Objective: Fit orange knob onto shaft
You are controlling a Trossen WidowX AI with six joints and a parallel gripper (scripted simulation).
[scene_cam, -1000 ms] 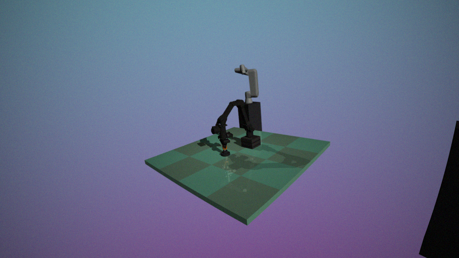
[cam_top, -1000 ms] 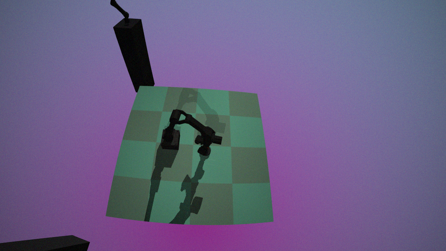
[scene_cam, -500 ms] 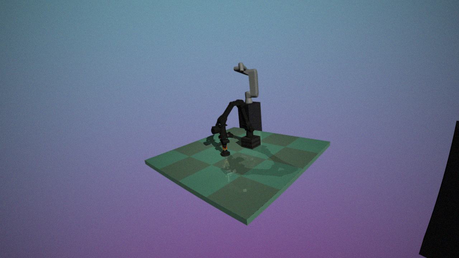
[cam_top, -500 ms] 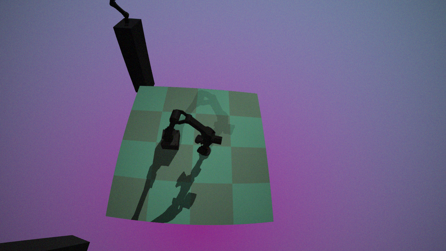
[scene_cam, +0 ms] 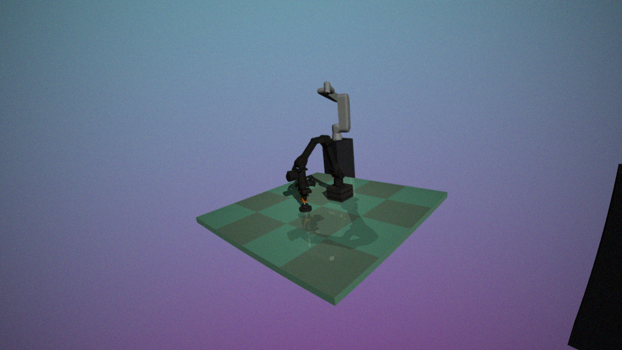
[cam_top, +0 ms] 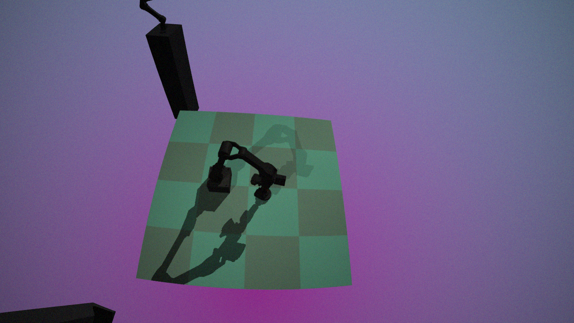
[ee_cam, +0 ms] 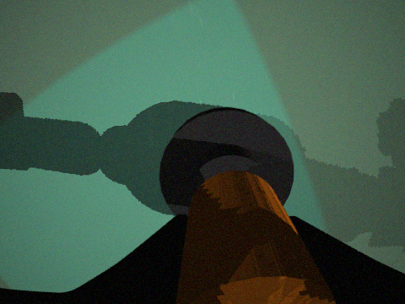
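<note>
My gripper tip is now 40 mm above the round pedestal. The rest, counted from my gripper tip: orange knob (30 mm above).
</note>
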